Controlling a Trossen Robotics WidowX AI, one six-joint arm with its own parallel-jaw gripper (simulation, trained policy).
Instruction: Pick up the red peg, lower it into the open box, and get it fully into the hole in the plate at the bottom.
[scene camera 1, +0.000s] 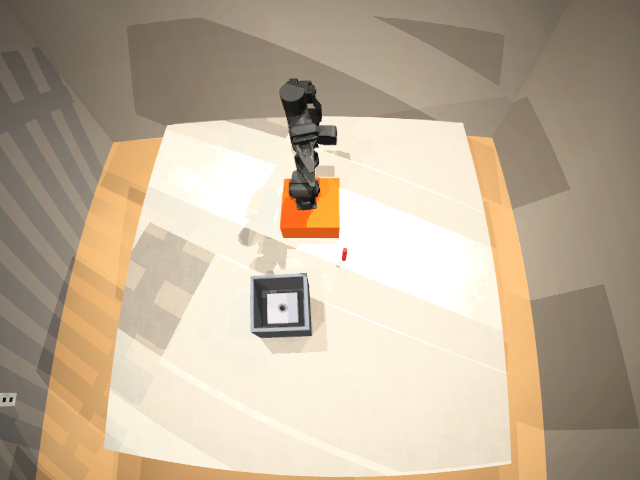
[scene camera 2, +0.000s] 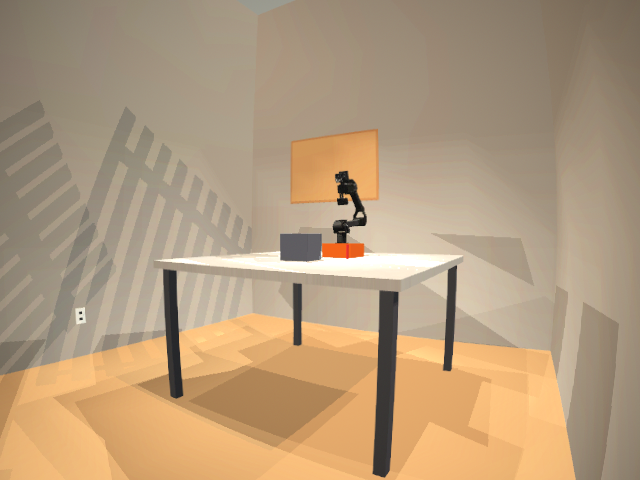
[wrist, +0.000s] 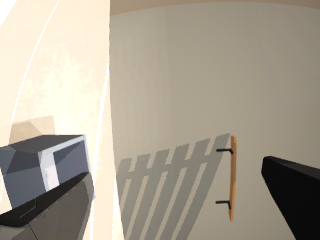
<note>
In view: my gripper (scene camera 1: 312, 180) and a grey box (scene camera 1: 260, 285).
The grey box shows as well in scene camera 2 (scene camera 2: 293, 247). My gripper also shows in the wrist view (wrist: 181, 175).
</note>
